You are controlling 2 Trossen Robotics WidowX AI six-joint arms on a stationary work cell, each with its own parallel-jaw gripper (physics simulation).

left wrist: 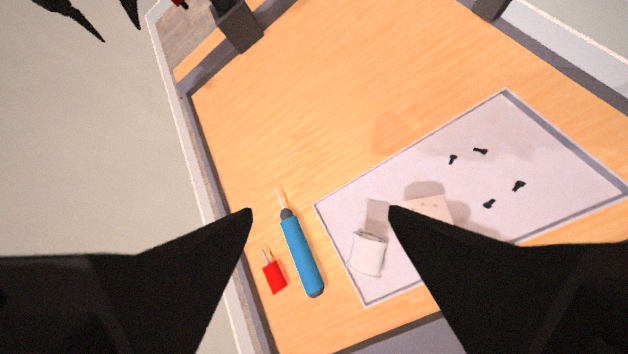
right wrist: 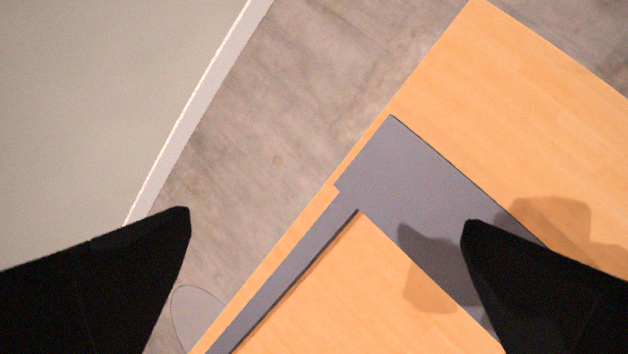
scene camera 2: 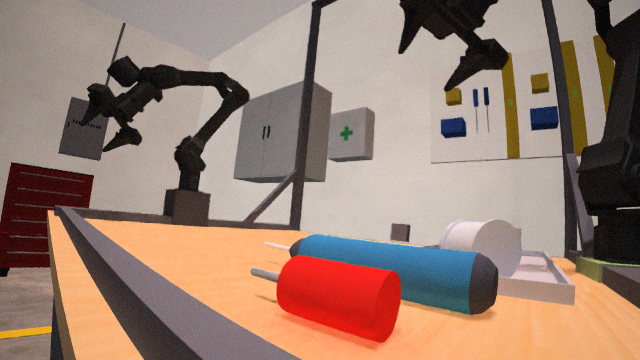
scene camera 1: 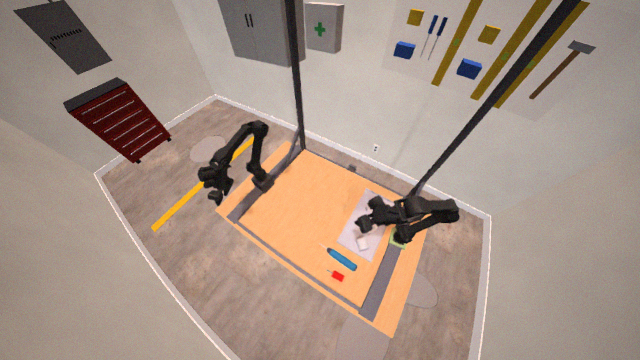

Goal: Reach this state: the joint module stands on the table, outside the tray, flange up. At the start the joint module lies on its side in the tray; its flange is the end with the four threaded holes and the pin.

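Pixels of known places: left gripper, between the fingertips: (left wrist: 321,212) (scene camera 2: 423,72); right gripper, between the fingertips: (left wrist: 122,35) (right wrist: 329,227) (scene camera 2: 92,139) (scene camera 1: 222,200); left arm's base, origin of its link: (scene camera 2: 628,262) (scene camera 1: 399,238); right arm's base, origin of its link: (left wrist: 225,4) (scene camera 1: 261,177).
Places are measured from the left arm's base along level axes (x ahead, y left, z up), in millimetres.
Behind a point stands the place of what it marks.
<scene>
The white joint module (scene camera 1: 362,243) @(x 194, y 132, z 40 mm) (scene camera 2: 495,250) @(x 171, y 153, z 14 mm) (left wrist: 367,255) @(x 189, y 124, z 41 mm) lies on its side in the shallow pale tray (scene camera 1: 348,240) @(x 266, y 132, z -19 mm) (scene camera 2: 537,292) @(x 137, y 192, z -15 mm) (left wrist: 540,130) @(x 194, y -228, z -19 mm), near the tray's lower end in the left wrist view. A greyish end faces up the picture there; its holes and pin are too blurred to make out. Its plain round end faces scene camera 2. My left gripper (scene camera 1: 368,213) @(x 260, y 97, z 250 mm) (scene camera 2: 424,71) @(x 260, y 97, z 250 mm) (left wrist: 321,212) @(x 260, y 97, z 250 mm) is open and empty, high above the tray area. My right gripper (scene camera 1: 222,194) @(x 961, y 302, z 165 mm) (scene camera 2: 94,137) @(x 961, y 302, z 165 mm) (left wrist: 122,35) @(x 961, y 302, z 165 mm) (right wrist: 329,227) @(x 961, y 302, z 165 mm) is open and empty, far from the tray.
A white block with holes (left wrist: 432,206) @(x 189, y -17, z -6 mm) and several black screws (left wrist: 519,186) @(x 143, y -137, z -12 mm) lie in the tray. A blue-handled screwdriver (scene camera 1: 342,259) @(x 259, y 249, z 18 mm) (scene camera 2: 390,267) @(x 240, y 270, z 3 mm) (left wrist: 302,255) @(x 249, y 239, z 16 mm) and a short red one (scene camera 1: 338,276) @(x 245, y 334, z 11 mm) (scene camera 2: 340,297) @(x 236, y 349, z -1 mm) (left wrist: 274,277) @(x 246, y 323, z 9 mm) lie on the table beside it. Dark frame posts (scene camera 1: 296,75) @(x 843, y -374, z 561 mm) rise behind the table.
</scene>
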